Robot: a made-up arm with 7 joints. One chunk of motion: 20 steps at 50 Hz.
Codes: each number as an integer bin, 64 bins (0 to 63) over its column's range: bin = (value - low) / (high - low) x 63, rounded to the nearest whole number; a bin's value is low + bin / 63 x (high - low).
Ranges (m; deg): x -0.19..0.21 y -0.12..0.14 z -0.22..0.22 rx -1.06..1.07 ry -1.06..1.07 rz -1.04..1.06
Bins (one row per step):
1: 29 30 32 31 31 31
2: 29 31 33 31 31 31
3: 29 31 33 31 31 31
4: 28 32 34 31 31 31
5: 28 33 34 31 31 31
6: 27 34 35 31 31 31
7: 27 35 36 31 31 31
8: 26 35 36 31 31 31
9: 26 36 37 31 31 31
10: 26 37 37 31 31 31
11: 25 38 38 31 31 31
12: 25 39 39 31 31 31
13: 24 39 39 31 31 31
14: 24 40 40 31 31 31
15: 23 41 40 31 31 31
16: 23 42 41 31 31 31
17: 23 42 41 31 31 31
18: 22 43 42 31 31 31
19: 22 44 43 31 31 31
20: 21 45 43 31 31 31
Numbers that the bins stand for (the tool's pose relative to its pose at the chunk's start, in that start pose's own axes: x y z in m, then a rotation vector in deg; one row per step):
1: -0.0059 0.0038 0.0035 -0.01 -0.01 -0.01
2: -0.0059 0.0079 0.0105 -0.01 -0.01 -0.01
3: -0.0059 0.0079 0.0105 -0.01 -0.01 -0.01
4: -0.0122 0.0121 0.0175 -0.01 -0.01 -0.01
5: -0.0122 0.0162 0.0175 -0.01 -0.01 -0.01
6: -0.0186 0.0203 0.0244 -0.01 -0.01 -0.01
7: -0.0186 0.0244 0.0314 -0.01 -0.01 -0.01
8: -0.0249 0.0244 0.0314 -0.01 -0.01 -0.01
9: -0.0249 0.0286 0.0384 -0.01 -0.01 -0.01
10: -0.0249 0.0327 0.0384 -0.01 -0.01 -0.01
11: -0.0313 0.0368 0.0454 -0.01 -0.01 -0.01
12: -0.0313 0.0410 0.0524 -0.01 -0.01 -0.01
13: -0.0376 0.0410 0.0524 -0.01 -0.01 -0.01
14: -0.0376 0.0451 0.0594 -0.01 -0.01 -0.01
15: -0.0440 0.0492 0.0594 -0.01 -0.01 -0.01
16: -0.0440 0.0533 0.0663 -0.01 -0.01 -0.01
17: -0.0440 0.0533 0.0663 -0.01 -0.01 -0.01
18: -0.0503 0.0575 0.0733 -0.01 -0.01 -0.01
19: -0.0503 0.0616 0.0803 -0.01 -0.01 -0.01
20: -0.0567 0.0657 0.0803 -0.01 -0.01 -0.01

